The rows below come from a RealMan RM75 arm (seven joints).
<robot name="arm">
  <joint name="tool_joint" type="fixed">
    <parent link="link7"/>
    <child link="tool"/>
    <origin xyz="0 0 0"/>
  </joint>
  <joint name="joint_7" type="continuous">
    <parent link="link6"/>
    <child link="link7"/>
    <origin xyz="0 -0.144 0" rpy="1.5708 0 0"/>
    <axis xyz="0 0 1"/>
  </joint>
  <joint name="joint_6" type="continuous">
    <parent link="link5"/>
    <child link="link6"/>
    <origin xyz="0 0 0" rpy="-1.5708 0 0"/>
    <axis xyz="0 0 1"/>
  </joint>
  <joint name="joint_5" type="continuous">
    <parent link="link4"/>
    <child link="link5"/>
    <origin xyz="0 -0.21 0" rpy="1.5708 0 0"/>
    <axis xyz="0 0 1"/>
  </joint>
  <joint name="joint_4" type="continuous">
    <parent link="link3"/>
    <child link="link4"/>
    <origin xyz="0 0 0" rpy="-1.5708 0 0"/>
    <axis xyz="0 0 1"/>
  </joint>
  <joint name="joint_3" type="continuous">
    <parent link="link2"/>
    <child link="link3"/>
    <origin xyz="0 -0.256 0" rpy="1.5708 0 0"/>
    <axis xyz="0 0 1"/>
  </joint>
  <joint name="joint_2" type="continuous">
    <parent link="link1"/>
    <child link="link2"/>
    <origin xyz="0 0 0" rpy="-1.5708 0 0"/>
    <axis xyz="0 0 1"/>
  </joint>
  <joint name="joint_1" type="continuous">
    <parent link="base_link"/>
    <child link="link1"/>
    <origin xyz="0 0 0.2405"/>
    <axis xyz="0 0 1"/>
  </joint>
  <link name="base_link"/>
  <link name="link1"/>
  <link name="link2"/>
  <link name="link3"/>
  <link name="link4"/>
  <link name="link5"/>
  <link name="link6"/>
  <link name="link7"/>
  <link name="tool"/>
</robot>
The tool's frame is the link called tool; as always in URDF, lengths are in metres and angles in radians. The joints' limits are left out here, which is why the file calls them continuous.
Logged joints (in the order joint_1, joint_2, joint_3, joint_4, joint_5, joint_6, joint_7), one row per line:
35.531 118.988 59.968 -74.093 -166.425 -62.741 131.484
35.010 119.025 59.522 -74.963 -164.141 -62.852 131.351
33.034 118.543 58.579 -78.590 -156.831 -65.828 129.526
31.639 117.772 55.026 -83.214 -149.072 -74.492 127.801
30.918 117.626 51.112 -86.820 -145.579 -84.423 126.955
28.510 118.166 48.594 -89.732 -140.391 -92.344 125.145
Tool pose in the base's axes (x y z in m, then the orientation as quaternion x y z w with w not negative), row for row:
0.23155 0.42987 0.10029 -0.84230 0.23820 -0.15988 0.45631
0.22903 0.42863 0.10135 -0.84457 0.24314 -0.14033 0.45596
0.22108 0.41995 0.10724 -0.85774 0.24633 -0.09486 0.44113
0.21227 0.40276 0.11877 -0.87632 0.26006 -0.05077 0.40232
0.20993 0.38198 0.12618 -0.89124 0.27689 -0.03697 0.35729
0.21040 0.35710 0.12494 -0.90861 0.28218 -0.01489 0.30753
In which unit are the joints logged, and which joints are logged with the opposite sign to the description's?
The joints are logged in degrees. Opposite sign: joint_3.
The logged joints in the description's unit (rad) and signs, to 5 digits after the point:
0.62013 2.07673 -1.04664 -1.29317 -2.90466 -1.09504 2.29483
0.61104 2.07738 -1.03885 -1.30835 -2.86480 -1.09697 2.29251
0.57655 2.06897 -1.02240 -1.37165 -2.73722 -1.14892 2.26066
0.55220 2.05551 -0.96038 -1.45236 -2.60180 -1.30013 2.23055
0.53962 2.05296 -0.89207 -1.51529 -2.54083 -1.47346 2.21578
0.49759 2.06239 -0.84813 -1.56612 -2.45029 -1.61171 2.18419

